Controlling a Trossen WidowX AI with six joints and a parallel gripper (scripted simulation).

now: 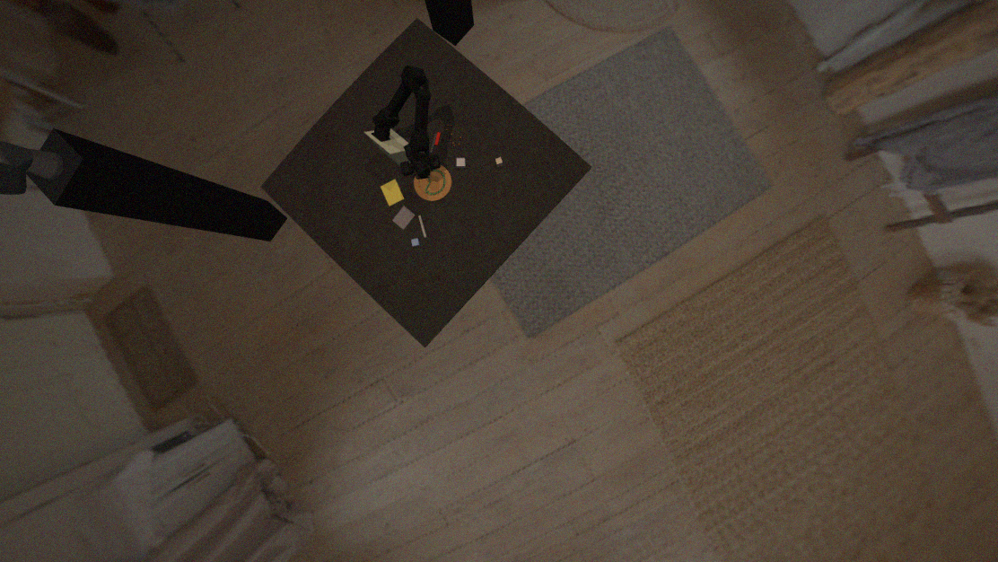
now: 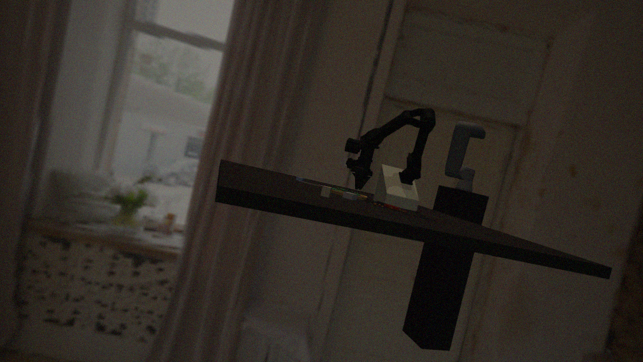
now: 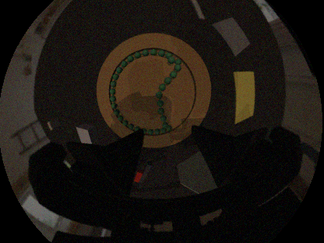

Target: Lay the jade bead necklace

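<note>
Right now my gripper tip is 50 mm short of the round bead board, 10 mm to the left of it and 30 mm above it. Round my gripper tip: yellow square 90 mm behind, 190 mm to the right, 40 mm below; grey-white block 110 mm ahead, 160 mm to the left, 30 mm below; red item 80 mm behind, 170 mm to the left, 30 mm below.
</note>
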